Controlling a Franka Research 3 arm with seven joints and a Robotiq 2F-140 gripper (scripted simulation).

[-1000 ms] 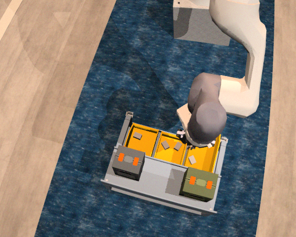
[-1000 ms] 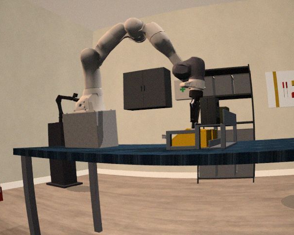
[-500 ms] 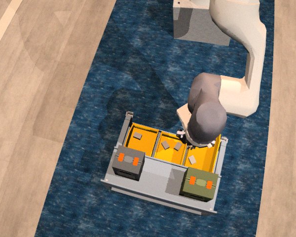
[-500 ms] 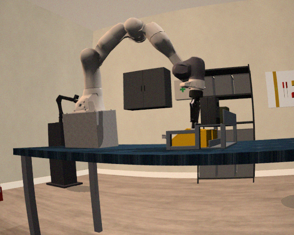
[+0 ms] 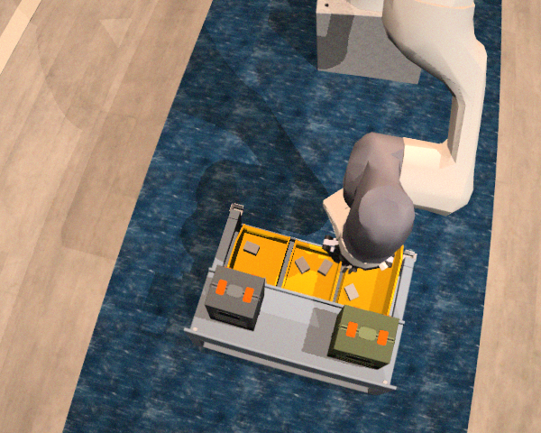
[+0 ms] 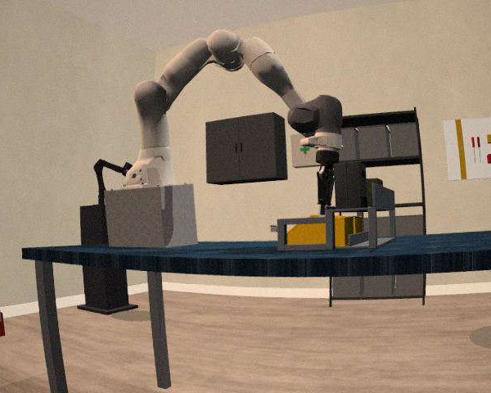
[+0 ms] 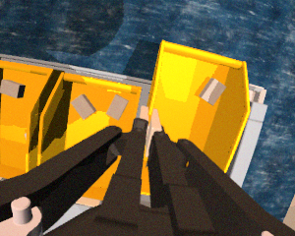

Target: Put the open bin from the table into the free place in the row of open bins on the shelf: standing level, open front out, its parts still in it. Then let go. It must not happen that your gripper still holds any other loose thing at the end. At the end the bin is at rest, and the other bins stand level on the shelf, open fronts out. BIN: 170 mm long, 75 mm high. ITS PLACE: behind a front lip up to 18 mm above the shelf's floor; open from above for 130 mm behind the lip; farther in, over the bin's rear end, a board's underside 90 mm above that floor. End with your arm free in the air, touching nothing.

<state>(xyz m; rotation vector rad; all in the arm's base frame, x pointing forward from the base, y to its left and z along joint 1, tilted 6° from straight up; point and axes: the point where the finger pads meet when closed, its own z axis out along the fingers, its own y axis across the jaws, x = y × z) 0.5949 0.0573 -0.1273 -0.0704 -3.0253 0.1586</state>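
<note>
The green case is 15 cm ahead of my hand, 6 cm above it and 4 cm to the left of it. Round my hand: grey case 19 cm to the right, 14 cm ahead, 7 cm above.
</note>
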